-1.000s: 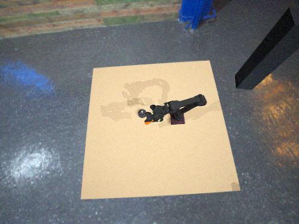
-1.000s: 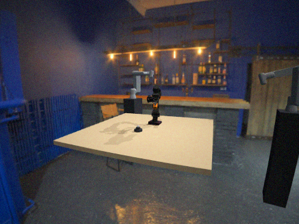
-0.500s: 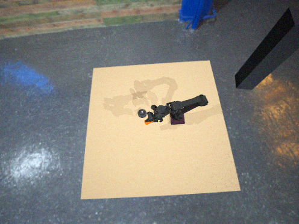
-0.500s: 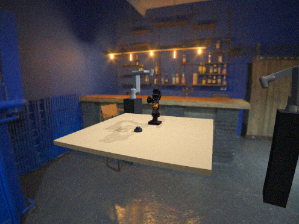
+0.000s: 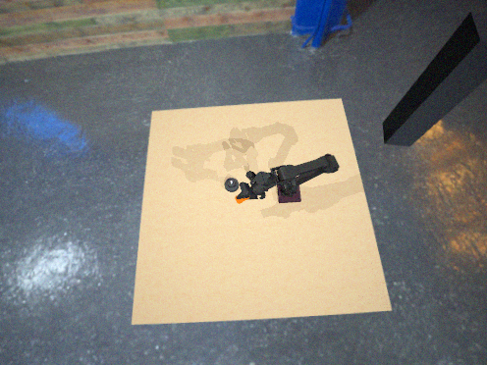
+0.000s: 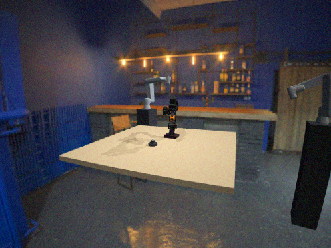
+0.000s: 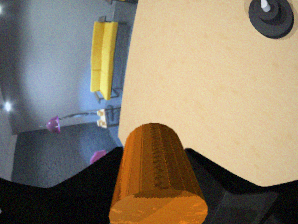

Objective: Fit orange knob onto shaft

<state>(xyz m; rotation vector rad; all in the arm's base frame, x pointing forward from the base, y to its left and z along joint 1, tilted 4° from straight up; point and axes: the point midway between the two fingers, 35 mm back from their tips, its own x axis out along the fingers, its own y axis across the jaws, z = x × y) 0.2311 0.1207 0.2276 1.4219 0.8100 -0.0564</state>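
My gripper tip is 80 mm short of the round dark pedestal, 150 mm to the left of it and 210 mm above it. The rest, counted from my gripper tip: orange knob: 30 mm behind, 10 mm to the right, 20 mm above.
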